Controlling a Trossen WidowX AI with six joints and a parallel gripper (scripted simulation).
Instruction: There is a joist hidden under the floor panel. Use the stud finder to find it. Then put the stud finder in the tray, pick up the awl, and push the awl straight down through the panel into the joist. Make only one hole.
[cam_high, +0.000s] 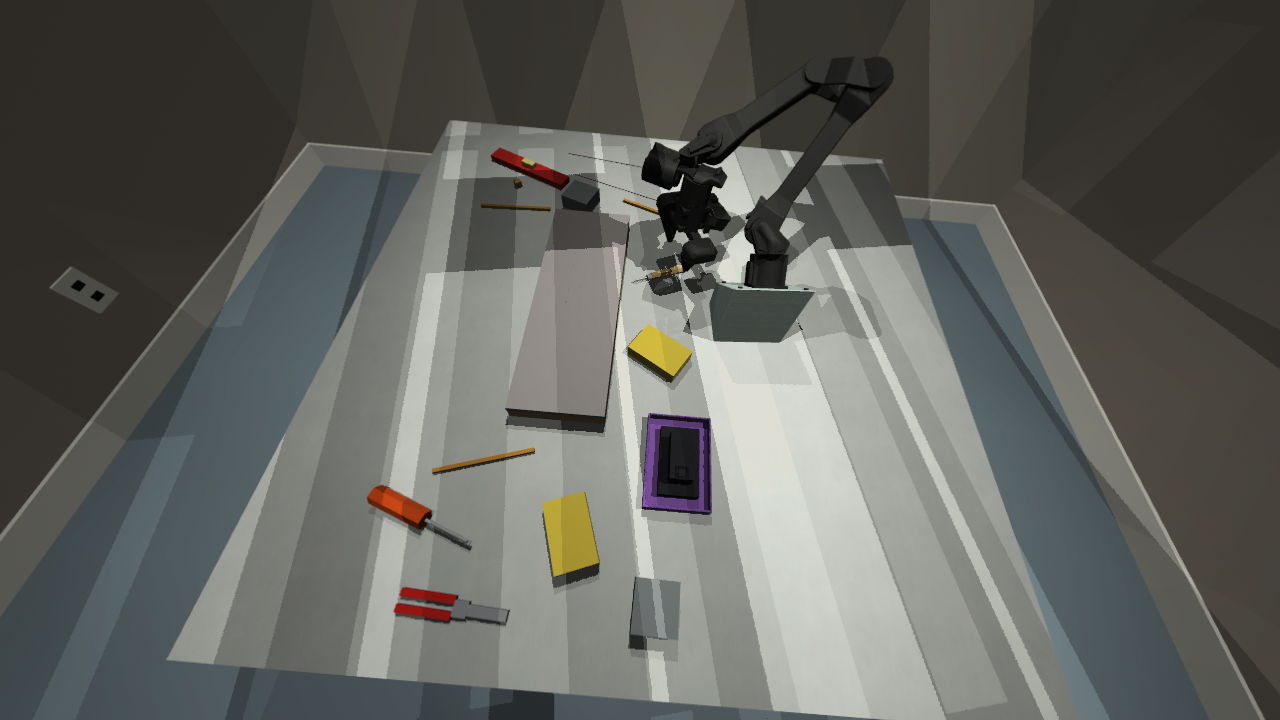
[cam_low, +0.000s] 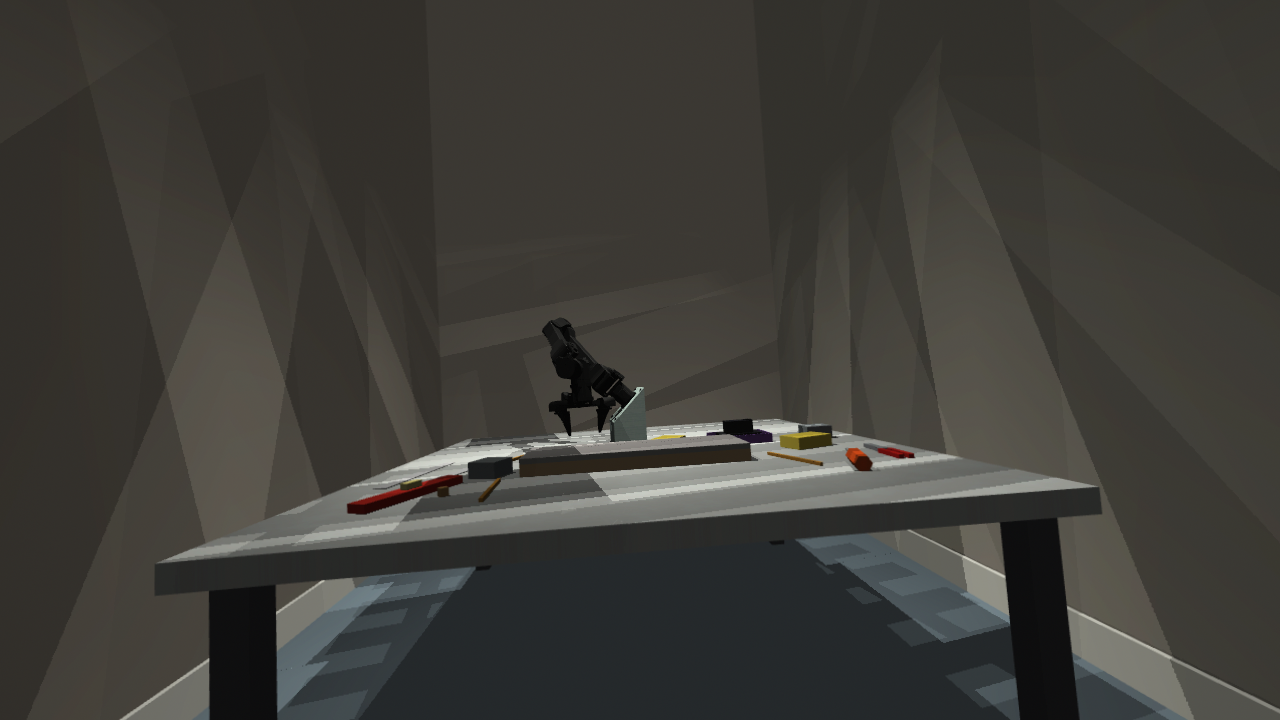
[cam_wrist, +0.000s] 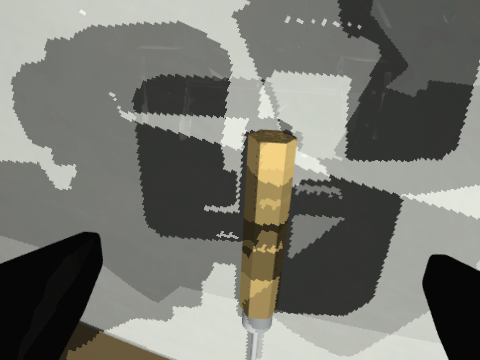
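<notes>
Right now my gripper tip is 5 cm short of the awl, 4 cm above it and 2 cm to the right of it. The rest, counted from my gripper tip: purple tray (45 cm to the left, 4 cm below, 1 cm ahead); stud finder (47 cm to the left, 1 cm ahead); red level (39 cm ahead, 34 cm to the right, 4 cm below).
</notes>
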